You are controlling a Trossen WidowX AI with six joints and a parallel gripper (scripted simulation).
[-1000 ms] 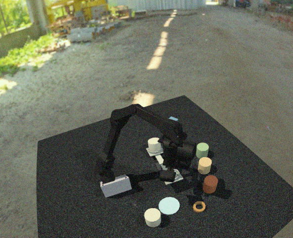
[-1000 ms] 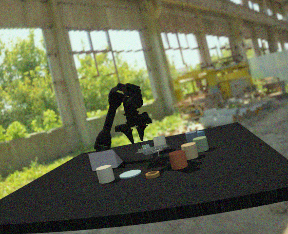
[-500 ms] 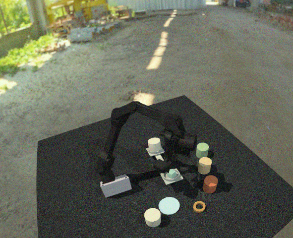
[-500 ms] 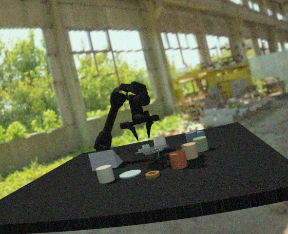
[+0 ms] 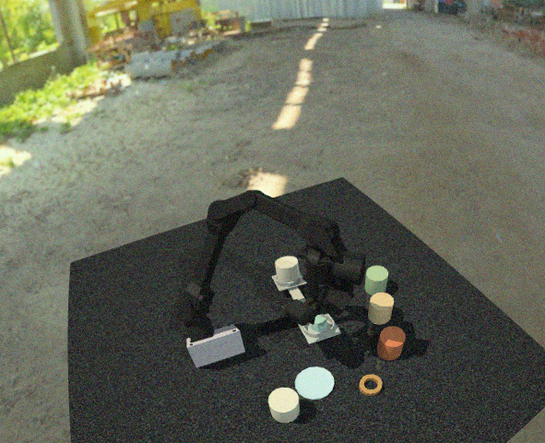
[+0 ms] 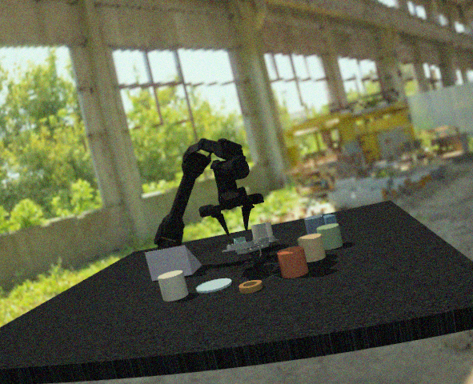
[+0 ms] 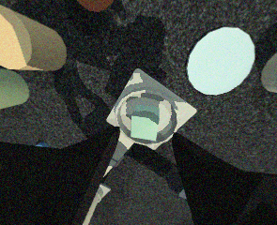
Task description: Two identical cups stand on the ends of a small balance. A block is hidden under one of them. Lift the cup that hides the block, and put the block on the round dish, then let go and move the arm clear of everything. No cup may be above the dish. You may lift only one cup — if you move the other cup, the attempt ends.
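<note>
The block lies 3 cm below my gripper tip. Round my gripper tip: round pale blue dish (12 cm to the right, 11 cm below, 6 cm behind); then tan cylinder (22 cm ahead, 8 cm below, 2 cm to the left); then small balance (12 cm to the left, 8 cm below).
</note>
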